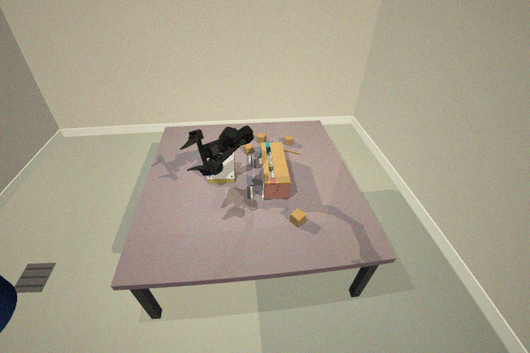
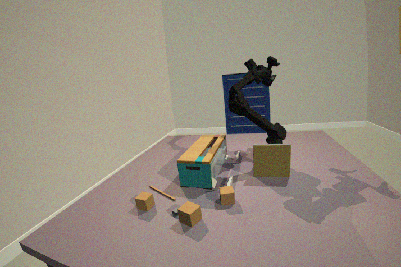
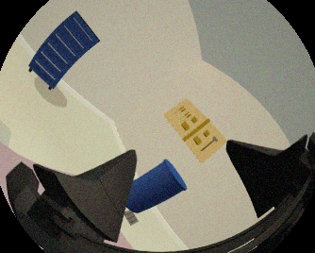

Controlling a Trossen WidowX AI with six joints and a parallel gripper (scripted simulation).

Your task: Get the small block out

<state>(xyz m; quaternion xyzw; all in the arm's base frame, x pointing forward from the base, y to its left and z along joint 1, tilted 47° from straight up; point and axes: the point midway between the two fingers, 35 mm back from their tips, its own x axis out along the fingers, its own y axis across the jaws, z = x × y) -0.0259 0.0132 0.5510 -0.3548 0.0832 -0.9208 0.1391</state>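
Right now the tan block is 390 mm ahead of my gripper tip, 390 mm to the left of it and 400 mm below it. Round my gripper tip: cube (490 mm ahead, 40 mm to the left, 460 mm below); then thin stick (550 mm ahead, 660 mm to the left, 480 mm below); then box (380 mm ahead, 400 mm to the left, 420 mm below).
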